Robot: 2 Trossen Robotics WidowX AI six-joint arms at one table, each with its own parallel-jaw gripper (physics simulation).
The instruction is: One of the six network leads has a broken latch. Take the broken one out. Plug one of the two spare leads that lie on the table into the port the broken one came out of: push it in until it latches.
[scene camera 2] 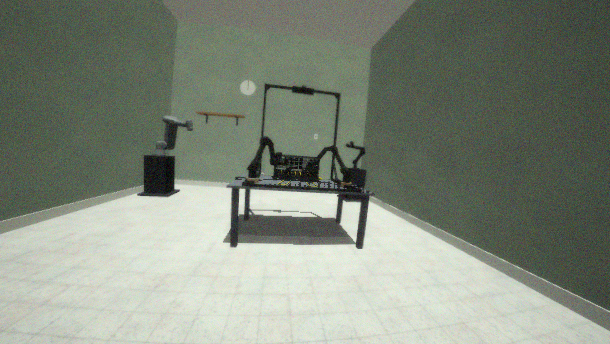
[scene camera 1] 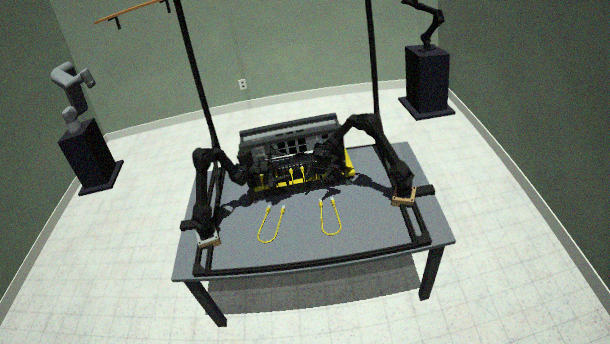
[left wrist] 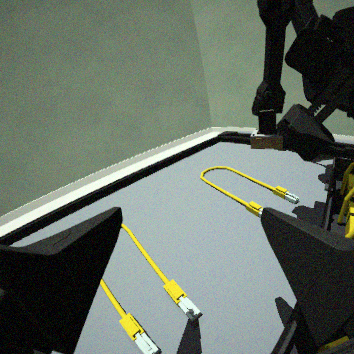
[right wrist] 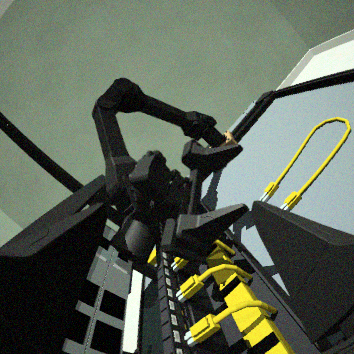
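Where they show: left gripper, fingertip midpoint: (scene camera 2: 305,171) (scene camera 1: 312,181) (left wrist: 192,214) (right wrist: 243,172); right gripper, fingertip midpoint: (scene camera 2: 296,163) (scene camera 1: 289,164) (left wrist: 337,81) (right wrist: 180,209); left arm's base, origin of the base link: (scene camera 2: 346,182) (scene camera 1: 404,192) (right wrist: 218,142); right arm's base, origin of the base link: (scene camera 2: 252,177) (scene camera 1: 206,234) (left wrist: 267,131).
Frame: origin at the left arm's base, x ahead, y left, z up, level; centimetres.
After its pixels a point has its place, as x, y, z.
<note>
One yellow spare lead (scene camera 1: 267,242) @[51.4, 37.8, -4.0] (left wrist: 220,167) @[55.8, 36.8, -3.9] lies in a U on the table (scene camera 1: 300,252) @[35.9, 39.0, -4.2] (left wrist: 210,260) @[42.0, 13.5, -4.2], left of centre in scene camera 1. The other spare lead (scene camera 1: 331,234) @[26.6, 27.1, -3.7] (left wrist: 174,290) @[36.8, 10.6, -2.9] (right wrist: 345,125) @[30.0, 26.1, -3.7] lies right of it. Yellow leads (scene camera 1: 291,171) @[53.7, 1.2, 5.1] (right wrist: 202,328) @[54.4, 1.1, 5.2] sit in the port row of the network rack (scene camera 1: 287,134) @[54.9, -4.2, 22.2]; which latch is broken cannot be made out. My right gripper is open and empty at the rack front, plugged leads showing between and below its fingers. My left gripper (left wrist: 192,214) @[39.8, 8.9, 7.6] (right wrist: 243,172) @[39.8, 8.9, 7.6] is open and empty at the rack's right part, above the table.
A yellow bar (right wrist: 250,315) @[52.3, 2.8, -0.2] runs along the rack front below the plugs. The two grippers are close together before the rack, and the left arm hides part of the port row. A black frame with tall posts (scene camera 1: 196,75) @[97.7, -3.3, 54.4] (scene camera 2: 337,122) @[19.3, -38.3, 65.0] stands around the table.
</note>
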